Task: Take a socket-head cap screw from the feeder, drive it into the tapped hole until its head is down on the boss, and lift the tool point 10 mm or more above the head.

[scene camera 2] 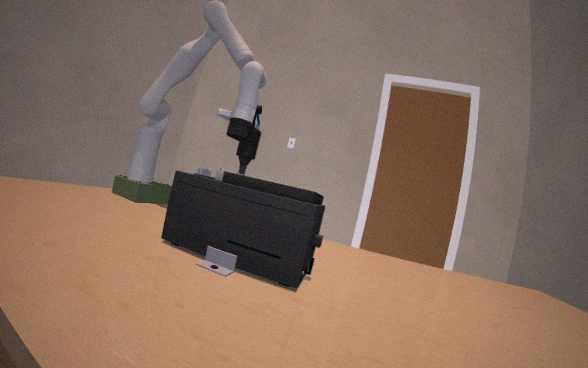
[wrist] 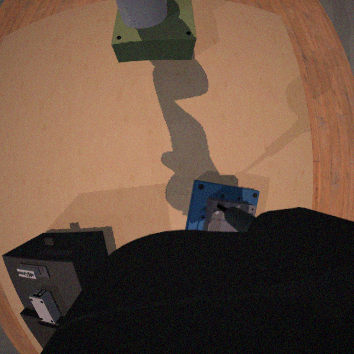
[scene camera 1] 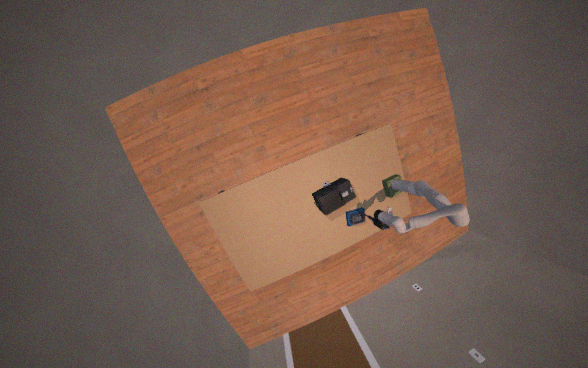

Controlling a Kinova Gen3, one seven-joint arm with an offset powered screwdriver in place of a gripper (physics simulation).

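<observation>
The black screw feeder (scene camera 1: 330, 199) (scene camera 2: 240, 225) (wrist: 60, 265) stands on the tan table area. A blue plate (scene camera 1: 348, 220) (wrist: 196, 207) lies beside it and bears a grey block (scene camera 1: 356, 218) (wrist: 214, 224). My screwdriver (scene camera 1: 366, 215) (wrist: 220, 206) points down over the grey block in the wrist view, its tip near the block's upper left part. In scene camera 2 the tip and the block are hidden behind the feeder. The gap between tip and block is too small to judge. A screw at the tip, the tapped hole and the boss cannot be made out.
The arm's green base (scene camera 1: 391, 193) (scene camera 2: 135, 192) (wrist: 152, 50) stands beyond the blue plate from the feeder. A small grey bracket (scene camera 2: 220, 262) stands at the feeder's foot. A pale block (wrist: 45, 306) sits on the feeder's end. The black tool body covers the lower wrist view.
</observation>
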